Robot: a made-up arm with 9 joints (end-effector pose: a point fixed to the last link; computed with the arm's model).
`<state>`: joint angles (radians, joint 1 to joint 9).
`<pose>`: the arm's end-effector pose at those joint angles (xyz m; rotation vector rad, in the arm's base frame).
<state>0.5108 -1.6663 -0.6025 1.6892 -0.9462 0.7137 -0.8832 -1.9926 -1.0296</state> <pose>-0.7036 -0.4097 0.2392 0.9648 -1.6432 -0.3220</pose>
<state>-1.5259 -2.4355 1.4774 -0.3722 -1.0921 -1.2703 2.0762 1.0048 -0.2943</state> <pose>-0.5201 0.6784 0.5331 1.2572 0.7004 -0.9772</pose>
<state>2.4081 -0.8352 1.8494 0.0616 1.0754 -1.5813 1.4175 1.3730 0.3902</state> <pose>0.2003 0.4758 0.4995 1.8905 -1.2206 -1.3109</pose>
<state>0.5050 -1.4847 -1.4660 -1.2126 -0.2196 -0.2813 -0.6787 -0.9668 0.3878</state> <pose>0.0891 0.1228 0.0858 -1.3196 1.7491 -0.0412</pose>
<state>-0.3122 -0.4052 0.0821 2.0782 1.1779 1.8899 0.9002 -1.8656 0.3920</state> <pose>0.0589 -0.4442 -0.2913 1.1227 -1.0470 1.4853</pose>
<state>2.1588 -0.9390 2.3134 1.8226 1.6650 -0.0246 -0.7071 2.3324 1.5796</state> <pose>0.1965 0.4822 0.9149 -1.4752 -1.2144 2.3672</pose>
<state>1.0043 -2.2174 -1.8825 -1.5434 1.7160 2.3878 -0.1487 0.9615 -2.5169</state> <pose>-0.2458 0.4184 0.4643 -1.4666 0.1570 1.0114</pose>
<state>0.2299 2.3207 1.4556 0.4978 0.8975 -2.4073 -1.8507 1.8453 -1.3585</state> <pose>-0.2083 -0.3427 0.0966 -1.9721 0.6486 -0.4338</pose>
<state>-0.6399 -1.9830 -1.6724 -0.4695 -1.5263 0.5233 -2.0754 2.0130 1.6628</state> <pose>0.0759 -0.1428 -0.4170 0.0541 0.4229 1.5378</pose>
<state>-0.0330 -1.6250 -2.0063 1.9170 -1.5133 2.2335 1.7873 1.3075 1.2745</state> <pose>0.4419 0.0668 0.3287 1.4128 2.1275 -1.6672</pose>
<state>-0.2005 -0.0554 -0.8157 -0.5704 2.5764 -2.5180 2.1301 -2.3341 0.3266</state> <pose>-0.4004 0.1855 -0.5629 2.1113 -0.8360 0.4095</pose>
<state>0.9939 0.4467 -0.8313 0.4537 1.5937 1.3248 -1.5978 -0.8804 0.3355</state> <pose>0.0379 -0.6242 0.1483 1.5915 -0.7939 -0.3597</pose>
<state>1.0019 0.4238 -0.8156 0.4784 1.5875 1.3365 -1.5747 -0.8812 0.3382</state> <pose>0.0305 -0.6204 0.1179 1.6291 -0.8429 -0.3748</pose>
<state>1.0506 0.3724 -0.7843 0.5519 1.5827 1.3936 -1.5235 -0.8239 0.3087</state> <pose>0.0312 -0.5864 0.0356 1.8358 -1.0005 -0.3981</pose>
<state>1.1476 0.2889 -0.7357 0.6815 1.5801 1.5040 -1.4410 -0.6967 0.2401</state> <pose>0.0712 -0.4986 -0.0733 2.2569 -1.2673 -0.4058</pose>
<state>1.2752 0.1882 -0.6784 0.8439 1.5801 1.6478 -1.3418 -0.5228 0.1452</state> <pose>0.1577 -0.3741 -0.1252 -2.6382 1.4509 0.3149</pose>
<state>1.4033 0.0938 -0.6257 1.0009 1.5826 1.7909 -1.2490 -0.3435 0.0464</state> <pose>0.2381 -0.2745 -0.0904 -2.1338 1.1034 0.0932</pose>
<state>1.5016 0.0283 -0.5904 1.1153 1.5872 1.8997 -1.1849 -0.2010 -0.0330</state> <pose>0.2757 -0.2295 -0.0291 -1.7510 0.8414 -0.0573</pose>
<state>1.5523 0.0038 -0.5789 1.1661 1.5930 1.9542 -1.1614 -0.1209 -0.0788</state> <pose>0.2837 -0.2202 0.0076 -1.5656 0.7090 -0.1441</pose>
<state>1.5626 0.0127 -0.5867 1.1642 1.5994 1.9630 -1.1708 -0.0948 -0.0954</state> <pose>0.2815 -0.2248 0.0178 -1.5516 0.6760 -0.1950</pose>
